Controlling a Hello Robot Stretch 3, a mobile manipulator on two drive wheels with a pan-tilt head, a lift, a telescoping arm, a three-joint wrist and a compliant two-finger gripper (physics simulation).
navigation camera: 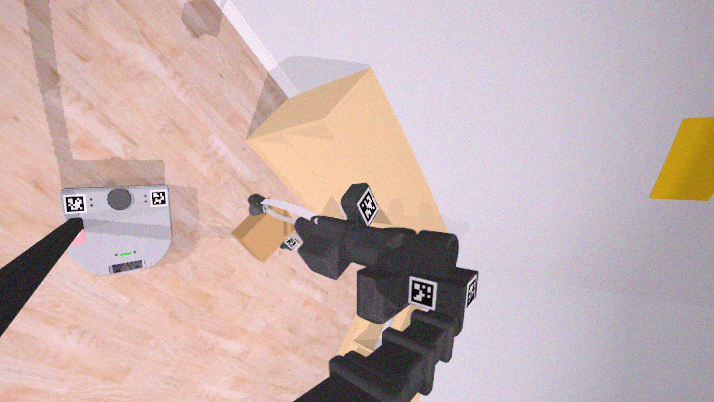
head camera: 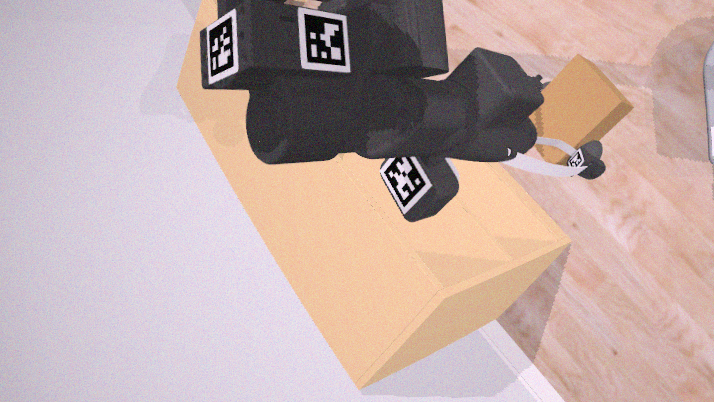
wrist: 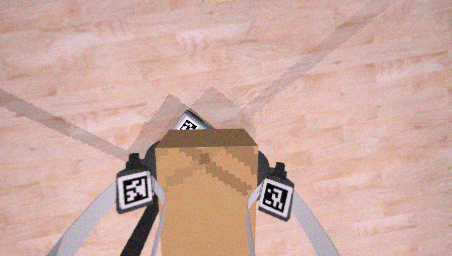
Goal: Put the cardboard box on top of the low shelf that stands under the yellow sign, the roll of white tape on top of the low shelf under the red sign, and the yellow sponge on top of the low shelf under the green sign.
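Places are measured from the robot's base along level axes (x ahead, y left, z up), in centimetres.
Where they show: gripper, fingertip midpoint: [navigation camera: 264,221] [head camera: 572,126]; robot's base, origin of the base link: [navigation camera: 119,198].
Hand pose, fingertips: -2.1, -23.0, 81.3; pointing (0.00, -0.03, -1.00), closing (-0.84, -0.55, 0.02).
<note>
Things, the pixels of their top centre, and the offset from my fingertips, as dx, dy, dz. "spot": a spot on its surface instead. Level surfaces: height alone.
- cardboard box, middle of its top: [head camera: 563,112] [navigation camera: 272,231] -1.0, +1.3, +5.4
- low wooden shelf, its level: dz -20.2
- yellow sign, surface spot: [navigation camera: 685,160] spot: +15.5, -103.5, +89.5
My gripper [head camera: 567,122] [navigation camera: 274,224] [wrist: 208,162] is shut on the cardboard box [head camera: 590,100] [navigation camera: 260,240] [wrist: 207,210], with one finger on each side. In the head and navigation views, box and fingers appear over the floor, past the front edge of the low wooden shelf [head camera: 310,235] [navigation camera: 380,145]. The wrist and part of the arm hang over this shelf and hide part of its top. The yellow sign [navigation camera: 685,160] is on the wall at the right of the navigation view. The white tape, the yellow sponge and the red and green signs do not show.
My grey base [navigation camera: 120,225] stands on the wooden floor, left of the shelf in the navigation view. Part of another wooden unit [navigation camera: 367,332] shows beneath the arm. The pale wall [head camera: 100,250] [navigation camera: 550,150] runs behind the shelf. A cut-off yellowish patch [wrist: 217,1] touches the wrist view's top edge.
</note>
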